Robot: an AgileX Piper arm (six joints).
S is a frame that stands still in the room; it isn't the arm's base.
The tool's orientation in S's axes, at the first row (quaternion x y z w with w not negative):
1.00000, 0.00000, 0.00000, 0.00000
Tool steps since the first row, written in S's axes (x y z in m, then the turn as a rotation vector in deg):
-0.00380, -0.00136, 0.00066, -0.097, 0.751, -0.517
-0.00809, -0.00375, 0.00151, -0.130, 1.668, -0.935
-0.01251, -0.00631, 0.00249, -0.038, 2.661, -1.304
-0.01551, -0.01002, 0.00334, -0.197, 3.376, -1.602
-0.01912, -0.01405, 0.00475, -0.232, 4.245, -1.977
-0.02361, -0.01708, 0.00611, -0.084, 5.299, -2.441
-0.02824, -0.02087, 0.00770, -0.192, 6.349, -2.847
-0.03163, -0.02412, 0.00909, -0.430, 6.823, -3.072
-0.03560, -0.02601, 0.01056, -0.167, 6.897, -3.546
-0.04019, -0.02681, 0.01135, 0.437, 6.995, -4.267
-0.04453, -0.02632, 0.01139, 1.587, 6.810, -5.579
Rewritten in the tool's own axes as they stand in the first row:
-0.00380, 0.00136, -0.00066, -0.097, -0.751, 0.517
-0.00809, 0.00375, -0.00151, -0.130, -1.668, 0.935
-0.01251, 0.00631, -0.00249, -0.038, -2.661, 1.304
-0.01551, 0.01002, -0.00334, -0.197, -3.376, 1.602
-0.01912, 0.01405, -0.00475, -0.232, -4.245, 1.977
-0.02361, 0.01708, -0.00611, -0.084, -5.299, 2.441
-0.02824, 0.02087, -0.00770, -0.192, -6.349, 2.847
-0.03163, 0.02412, -0.00909, -0.430, -6.823, 3.072
-0.03560, 0.02601, -0.01056, -0.167, -6.897, 3.546
-0.04019, 0.02681, -0.01135, 0.437, -6.995, 4.267
-0.04453, 0.02632, -0.01139, 1.587, -6.810, 5.579

